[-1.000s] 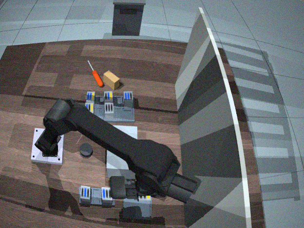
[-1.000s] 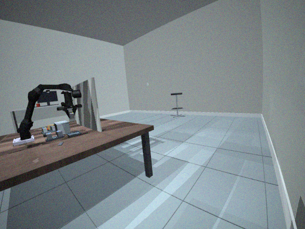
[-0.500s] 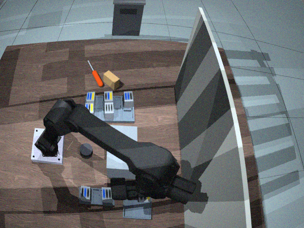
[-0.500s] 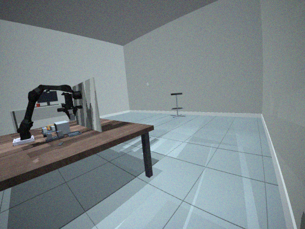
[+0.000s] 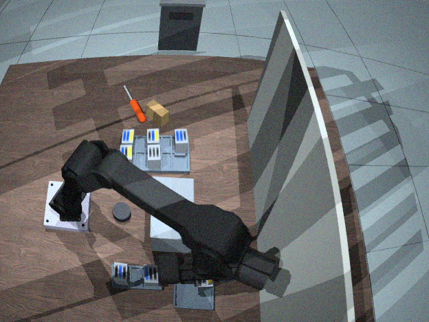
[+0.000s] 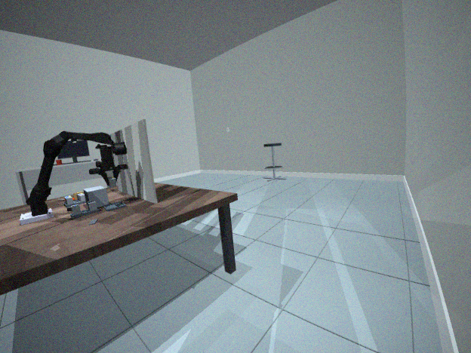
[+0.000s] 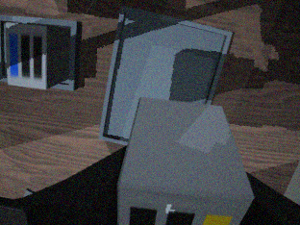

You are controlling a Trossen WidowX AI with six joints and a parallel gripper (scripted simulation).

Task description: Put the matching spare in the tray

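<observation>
Now: the grey tray 10 mm behind my gripper tip, 10 mm to the left of it and 120 mm below it. The rest, counted from my gripper tip: black puck 170 mm behind, 220 mm to the left, 120 mm below; reflective panel 190 mm ahead, 160 mm to the left, 100 mm above; tall grey block 40 mm behind, 200 mm to the left, 70 mm below.
</observation>
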